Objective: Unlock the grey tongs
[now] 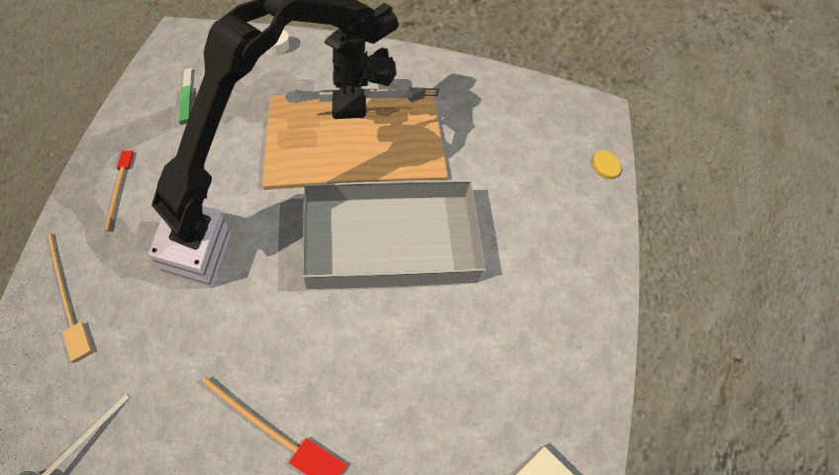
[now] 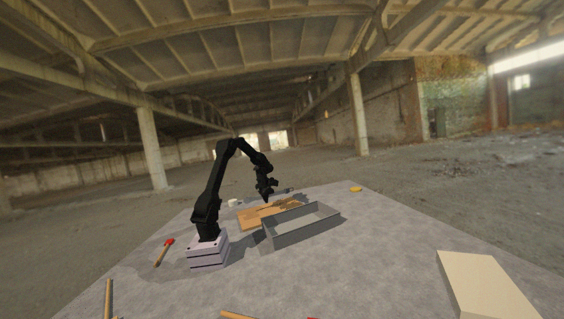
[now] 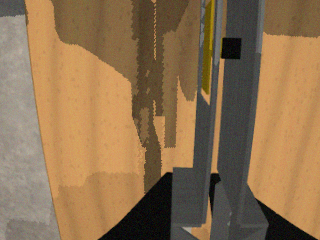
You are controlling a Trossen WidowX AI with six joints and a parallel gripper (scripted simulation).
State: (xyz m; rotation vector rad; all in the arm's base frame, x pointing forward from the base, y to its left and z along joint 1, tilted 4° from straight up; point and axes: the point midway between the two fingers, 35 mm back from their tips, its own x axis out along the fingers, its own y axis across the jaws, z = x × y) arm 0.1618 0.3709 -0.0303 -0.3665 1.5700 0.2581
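Right now the wooden board is 20 mm ahead of my gripper tip, 30 mm to the right of it and 40 mm below it. Round my gripper tip: white puck 260 mm behind, 180 mm to the left, 30 mm below; then yellow lock piece 50 mm ahead, 20 mm to the left, 40 mm above; then grey roasting tin 170 mm ahead, 230 mm to the right, 20 mm below.
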